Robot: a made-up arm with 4 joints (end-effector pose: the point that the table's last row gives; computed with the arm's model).
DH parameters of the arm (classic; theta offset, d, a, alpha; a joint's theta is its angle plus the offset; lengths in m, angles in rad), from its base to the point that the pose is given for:
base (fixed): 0 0.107 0 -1.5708
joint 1: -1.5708 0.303 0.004 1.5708
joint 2: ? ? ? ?
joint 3: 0 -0.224 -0.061 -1.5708
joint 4: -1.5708 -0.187 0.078 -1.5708
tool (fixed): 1.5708 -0.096 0 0
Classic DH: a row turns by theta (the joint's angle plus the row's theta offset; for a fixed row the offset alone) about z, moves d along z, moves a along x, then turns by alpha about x.
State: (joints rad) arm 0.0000 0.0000 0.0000 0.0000
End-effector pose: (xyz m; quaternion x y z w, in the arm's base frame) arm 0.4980 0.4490 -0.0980 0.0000 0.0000 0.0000 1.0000
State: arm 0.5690 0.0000 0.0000 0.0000
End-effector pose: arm 0.3091 0.4490 -0.3340 0.0000 0.2807 0.0000 0.9598
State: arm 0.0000 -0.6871 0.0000 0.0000
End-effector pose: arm 0.4980 0.5484 0.0420 0.3368 0.0000 0.0000 0.9416
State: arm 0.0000 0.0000 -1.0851 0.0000
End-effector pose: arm 0.2595 0.4490 -0.1797 0.0000 0.5163 0.0000 0.8564
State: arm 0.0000 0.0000 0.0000 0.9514
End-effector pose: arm 0.4980 0.4036 0.0058 -0.4580 0.0000 0.0000 0.8890
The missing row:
joint 2: 0 -0.311 -0.052 1.5708
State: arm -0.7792 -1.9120 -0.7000 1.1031
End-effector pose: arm 0.1892 0.4560 0.5297 0.2120 -0.3080 0.4570 0.8071
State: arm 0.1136 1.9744 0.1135 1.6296
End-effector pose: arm 0.4781 0.2431 -0.0630 0.9697 0.0688 -0.0649 0.2252
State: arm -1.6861 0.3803 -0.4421 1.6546
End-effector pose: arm 0.0904 0.3875 0.6114 -0.6495 -0.2656 -0.5330 0.4727
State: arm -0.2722 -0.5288 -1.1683 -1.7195
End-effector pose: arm 0.2777 0.7259 0.1174 0.7874 0.4035 -0.2043 0.4189
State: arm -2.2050 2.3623 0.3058 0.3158
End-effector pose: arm -0.3155 0.1348 0.5302 -0.5502 -0.2384 -0.7997 0.0317
